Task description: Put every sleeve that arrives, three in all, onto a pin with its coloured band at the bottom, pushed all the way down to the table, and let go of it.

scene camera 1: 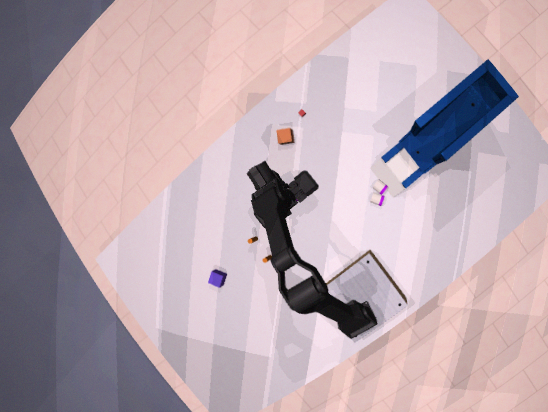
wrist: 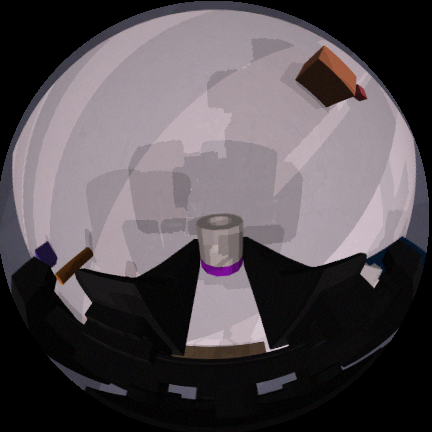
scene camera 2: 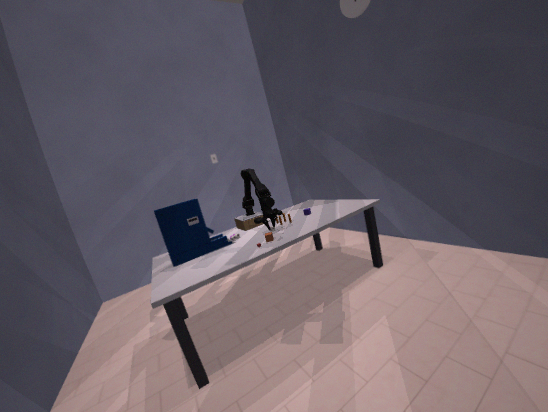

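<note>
My gripper (scene camera 1: 295, 198) (scene camera 2: 270, 226) (wrist: 220, 243) is shut on a white sleeve (wrist: 220, 235) with a purple band. The band is at the sleeve's lower end in the wrist view and the open grey end is at the top; how it is tilted to the table is unclear. Two more sleeves (scene camera 1: 380, 187) (scene camera 1: 377, 199) are close together beside the blue chute. Orange pins (scene camera 1: 253, 240) (scene camera 1: 267, 259) (scene camera 2: 284, 217) stand beside the arm; three show in scene camera 2. One pin (wrist: 74, 265) shows left of the fingers in the wrist view.
A blue chute (scene camera 1: 452, 92) (scene camera 2: 182, 232) with a white ramp (scene camera 1: 401, 166) stands at one side. An orange cube (scene camera 1: 285, 136) (scene camera 2: 269, 237) (wrist: 327, 77) and a small red cube (scene camera 1: 302, 113) (wrist: 360, 93) lie beyond the gripper. A purple cube (scene camera 1: 217, 278) (scene camera 2: 307, 211) lies past the pins. A wooden-edged box (scene camera 1: 388, 276) is near the arm's base.
</note>
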